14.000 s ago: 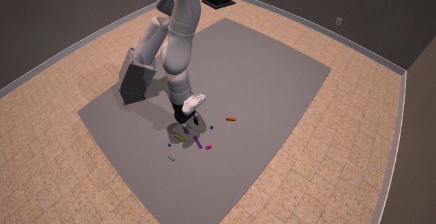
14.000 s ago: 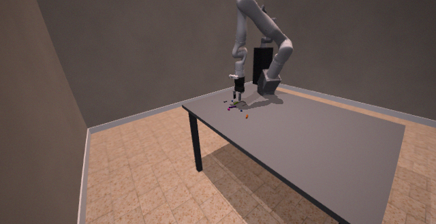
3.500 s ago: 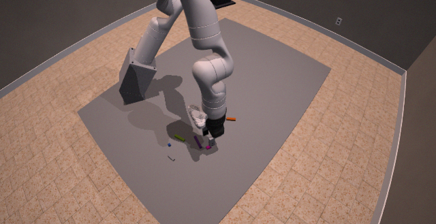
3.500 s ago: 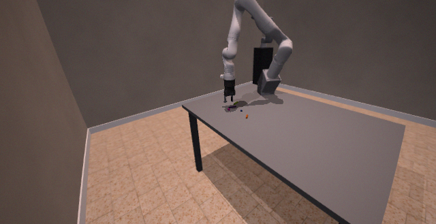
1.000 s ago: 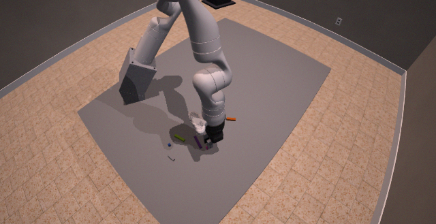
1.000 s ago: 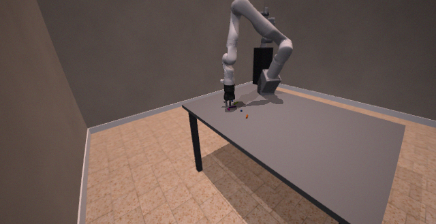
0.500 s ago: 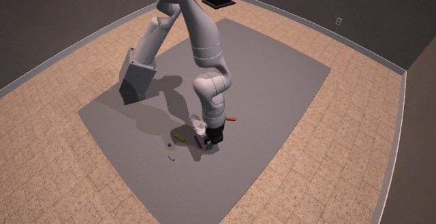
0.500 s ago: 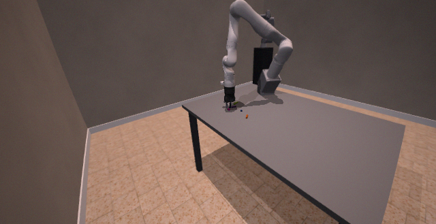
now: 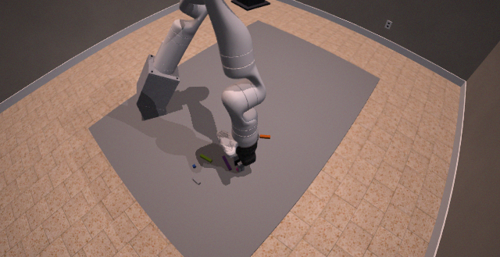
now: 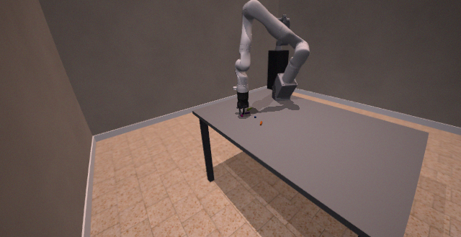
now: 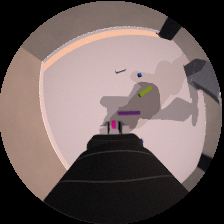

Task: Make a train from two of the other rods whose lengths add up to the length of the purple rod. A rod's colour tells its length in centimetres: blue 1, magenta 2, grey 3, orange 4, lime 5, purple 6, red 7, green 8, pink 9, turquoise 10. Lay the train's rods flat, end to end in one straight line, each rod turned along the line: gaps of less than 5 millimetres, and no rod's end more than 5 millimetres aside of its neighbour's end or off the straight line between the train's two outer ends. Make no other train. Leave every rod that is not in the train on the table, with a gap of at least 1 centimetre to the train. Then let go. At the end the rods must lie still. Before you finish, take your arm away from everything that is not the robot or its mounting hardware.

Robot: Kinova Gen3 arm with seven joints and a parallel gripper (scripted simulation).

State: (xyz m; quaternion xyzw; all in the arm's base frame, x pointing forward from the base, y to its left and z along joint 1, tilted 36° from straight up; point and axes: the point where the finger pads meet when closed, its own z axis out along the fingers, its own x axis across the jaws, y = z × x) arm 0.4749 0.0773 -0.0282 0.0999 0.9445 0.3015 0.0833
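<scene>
Now: the magenta rod 30 mm below my hand. The rest, counted from my hand: purple rod (50 mm behind, 30 mm below, 20 mm to the right); then grey rod (150 mm to the right, 50 mm behind, 30 mm below); then lime rod (110 mm behind, 80 mm to the right, 30 mm below).
</scene>
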